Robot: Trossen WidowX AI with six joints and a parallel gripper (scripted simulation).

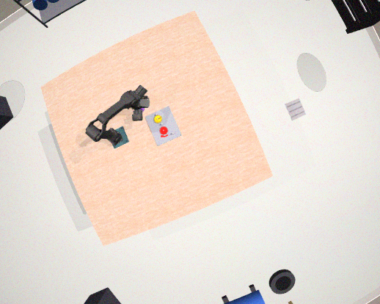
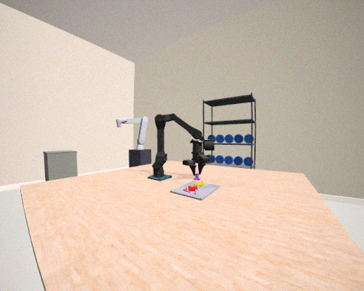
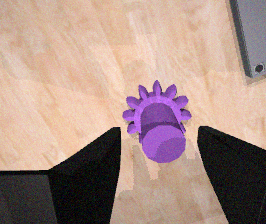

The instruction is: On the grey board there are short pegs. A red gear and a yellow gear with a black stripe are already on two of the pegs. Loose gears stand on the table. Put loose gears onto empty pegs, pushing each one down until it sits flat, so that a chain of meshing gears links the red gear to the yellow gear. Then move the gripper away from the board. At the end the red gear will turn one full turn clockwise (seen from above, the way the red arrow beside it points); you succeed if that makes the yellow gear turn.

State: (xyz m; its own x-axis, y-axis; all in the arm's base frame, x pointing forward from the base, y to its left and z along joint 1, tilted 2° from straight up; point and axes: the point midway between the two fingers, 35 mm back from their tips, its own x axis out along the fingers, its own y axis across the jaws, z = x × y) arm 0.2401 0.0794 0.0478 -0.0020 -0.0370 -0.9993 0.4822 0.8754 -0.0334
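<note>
The purple gear is 10 mm below my gripper tip. Also, from my gripper tip: yellow gear: 60 mm ahead, 120 mm to the right, 10 mm below; red gear: 50 mm ahead, 200 mm to the right, 10 mm below; red arrow: 40 mm ahead, 230 mm to the right, 20 mm below.
</note>
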